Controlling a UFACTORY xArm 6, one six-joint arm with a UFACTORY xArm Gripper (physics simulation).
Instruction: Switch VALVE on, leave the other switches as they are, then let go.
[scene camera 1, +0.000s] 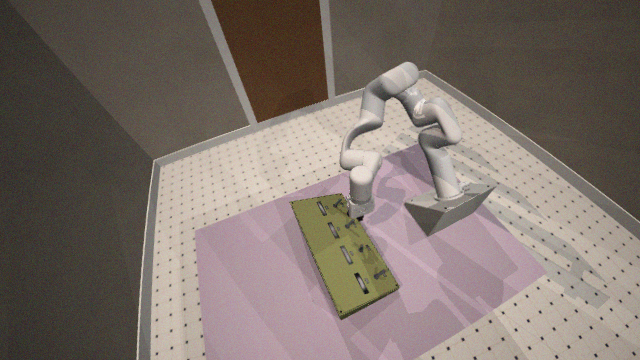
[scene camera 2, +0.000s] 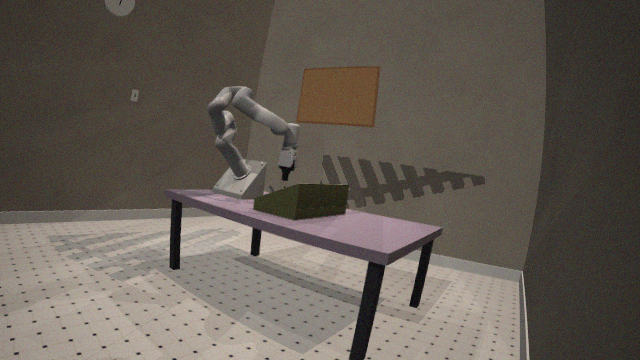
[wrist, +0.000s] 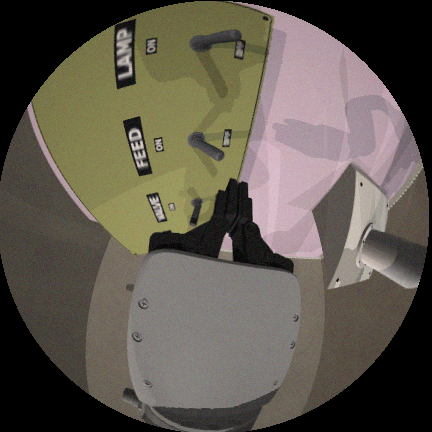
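Seen in the pictures: gripper, fingertip midpoint: (scene camera 1: 359, 218) (scene camera 2: 284, 180) (wrist: 233, 190); arm's base at its link origin: (scene camera 1: 449, 195) (scene camera 2: 242, 172) (wrist: 366, 244).
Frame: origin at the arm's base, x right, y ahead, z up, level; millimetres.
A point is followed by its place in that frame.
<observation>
The olive switch panel (scene camera 1: 330, 270) @(x -149, y 593, z 7 mm) (scene camera 2: 322, 202) @(x -36, y 649, z -70 mm) (wrist: 90, 125) @(x 61, y 587, z -10 mm) carries four levers in a row. In the wrist view, the VALVE lever (scene camera 1: 361, 248) @(x -93, y 449, z -27 mm) (wrist: 195, 212) @(x -83, y 446, z -29 mm) leans slightly to the ON side, unlike its neighbours. The FEED lever (scene camera 1: 351, 224) @(x 26, y 450, z -32 mm) (wrist: 209, 147) @(x 38, y 449, z -29 mm) and the LAMP lever (scene camera 1: 338, 203) @(x 144, y 471, z -38 mm) (wrist: 217, 40) @(x 146, y 468, z -31 mm) lean to OFF. The FAN lever (scene camera 1: 380, 274) @(x -209, y 416, z -33 mm) is at the near end in scene camera 1, leaning the same way as FEED and LAMP, and is hidden in the wrist view. My gripper (scene camera 1: 360, 218) @(x 20, y 416, z 7 mm) (scene camera 2: 285, 178) @(x 20, y 416, z 7 mm) (wrist: 233, 190) @(x 20, y 416, z 7 mm) is shut and empty, above the panel's robot-side edge near FEED, apart from the levers.
The panel sits on the pink table (scene camera 1: 240, 280) @(x -40, y 992, z -147 mm) (scene camera 2: 380, 235) @(x 26, y 1044, z -147 mm) (wrist: 310, 65) @(x 203, y 345, z -147 mm). My arm's grey wedge base (scene camera 1: 432, 215) @(x -63, y 123, z 1 mm) (scene camera 2: 252, 180) @(x 10, y 127, z -31 mm) (wrist: 342, 220) @(x -6, y 131, z -50 mm) stands on the table beyond the panel's OFF side. An orange board (scene camera 2: 340, 95) hangs on the wall.
</observation>
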